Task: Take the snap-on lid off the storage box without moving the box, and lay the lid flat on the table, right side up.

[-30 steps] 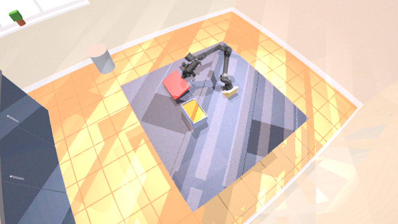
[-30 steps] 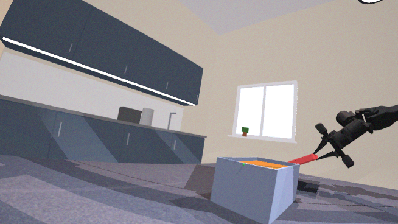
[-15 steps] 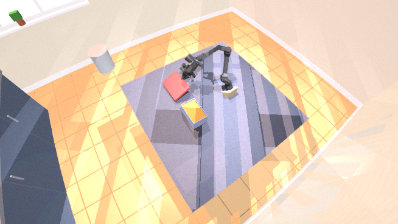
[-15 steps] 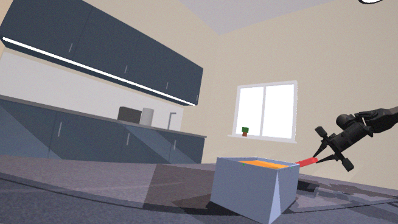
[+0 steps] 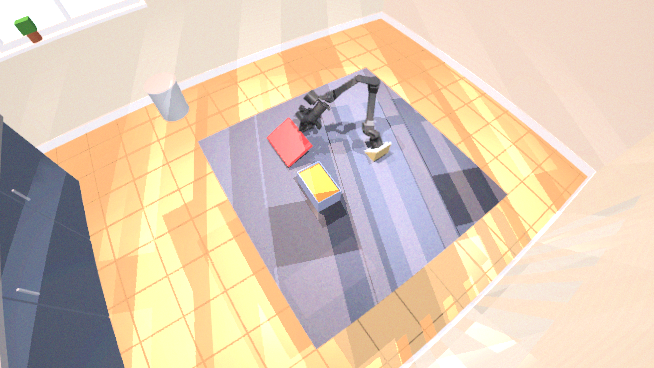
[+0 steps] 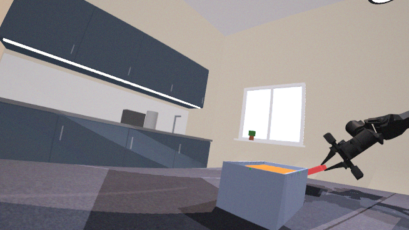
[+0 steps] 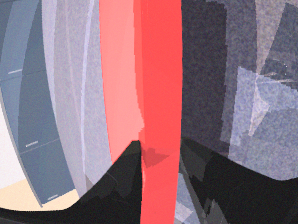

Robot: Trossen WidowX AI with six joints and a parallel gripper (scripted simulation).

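My gripper tip is now 7 cm short of the lid, 1 cm to the left of it and 3 cm above it. From my gripper tip the other things lie so: storage box (14 cm ahead, 32 cm to the left, 4 cm below).
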